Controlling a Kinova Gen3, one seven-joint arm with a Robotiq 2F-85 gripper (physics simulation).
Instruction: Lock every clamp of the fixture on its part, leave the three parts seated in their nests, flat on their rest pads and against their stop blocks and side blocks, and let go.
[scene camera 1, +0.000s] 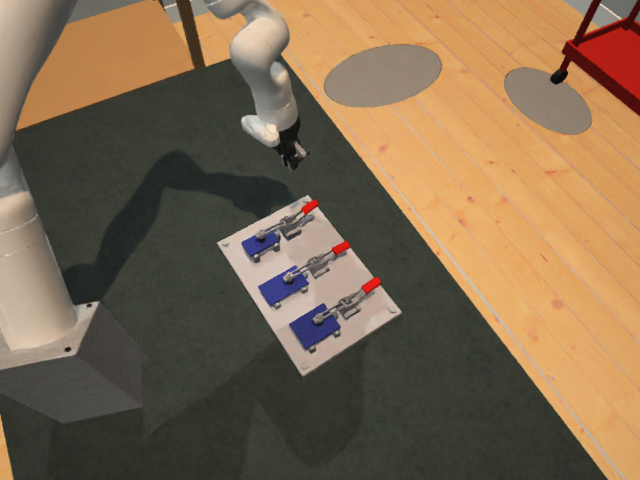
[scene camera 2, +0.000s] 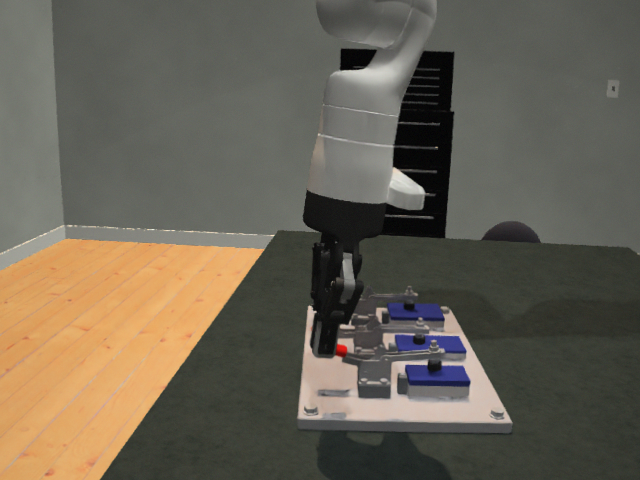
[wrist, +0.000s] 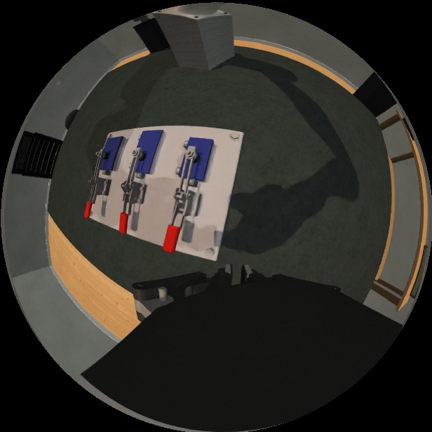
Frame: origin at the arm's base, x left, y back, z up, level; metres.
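Where they show: gripper, between the fingertips: (scene camera 1: 290, 166) (scene camera 2: 321, 352); arm's base, origin of its link: (scene camera 1: 45, 329).
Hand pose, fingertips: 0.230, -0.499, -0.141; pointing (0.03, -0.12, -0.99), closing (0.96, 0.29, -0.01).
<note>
Each offset is from my fingertips to the top centre of the thing, as dx, dy, dz. "spot": to the spot under its first point. Level surfaces: height alone.
Three blue-topped parts, small @[-0.106, +0.125, -0.064] (scene camera 1: 254, 248) (scene camera 2: 450, 377) (wrist: 204, 170), middle (scene camera 1: 275, 291) (scene camera 2: 448, 345) (wrist: 156, 141) and far @[-0.326, +0.105, -0.069] (scene camera 1: 306, 331) (scene camera 2: 428, 312) (wrist: 116, 145), lie flat in their nests on the fixture plate (scene camera 1: 356, 330) (scene camera 2: 361, 416) (wrist: 229, 150). Each has a clamp bar over it, its black tip at the part's top. The small part's clamp bar rises slightly toward its bolt in scene camera 2; I cannot tell if it is locked. Its red handle @[-0.095, +0.019, -0.027] (scene camera 1: 310, 207) (scene camera 2: 341, 350) (wrist: 171, 239) stands outward. My gripper (scene camera 1: 296, 163) (scene camera 2: 324, 352) (wrist: 235, 272) is nearly shut, empty and clear of that handle, beyond the plate's edge.
The other red handles, middle (scene camera 1: 341, 248) (wrist: 123, 223) and far @[spot: -0.313, -0.024, -0.039] (scene camera 1: 371, 285) (wrist: 88, 210), point toward the same long plate edge. Small stop and side blocks border the parts. The plate lies on a dark mat @[dz -0.105] (scene camera 1: 439, 382). A red cart (scene camera 1: 594, 70) stands off to the side.
</note>
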